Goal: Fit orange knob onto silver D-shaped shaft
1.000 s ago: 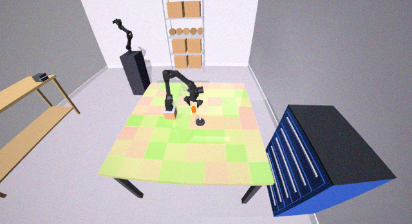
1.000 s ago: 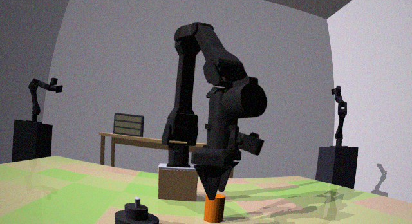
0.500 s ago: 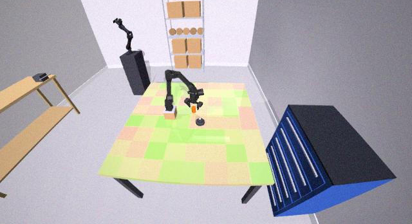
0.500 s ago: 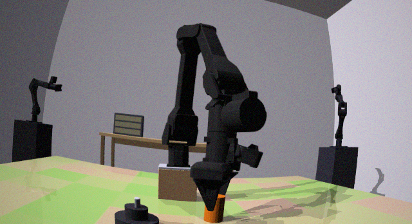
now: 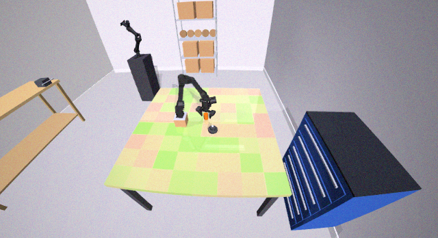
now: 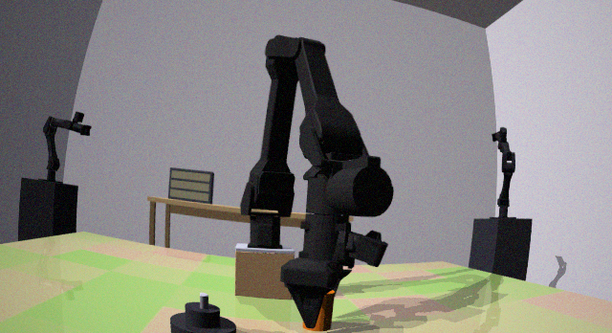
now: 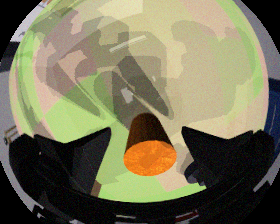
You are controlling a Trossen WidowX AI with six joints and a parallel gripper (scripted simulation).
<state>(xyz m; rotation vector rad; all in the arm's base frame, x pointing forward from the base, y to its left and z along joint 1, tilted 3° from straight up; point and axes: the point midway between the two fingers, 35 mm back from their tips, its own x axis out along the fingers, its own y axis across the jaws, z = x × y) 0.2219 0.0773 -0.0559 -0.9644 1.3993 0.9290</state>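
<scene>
Right now the orange knob is 3 cm above my gripper tip. From my gripper tip the other things lie so: round black pedestal (8 cm ahead, 15 cm to the right, 2 cm above).
</scene>
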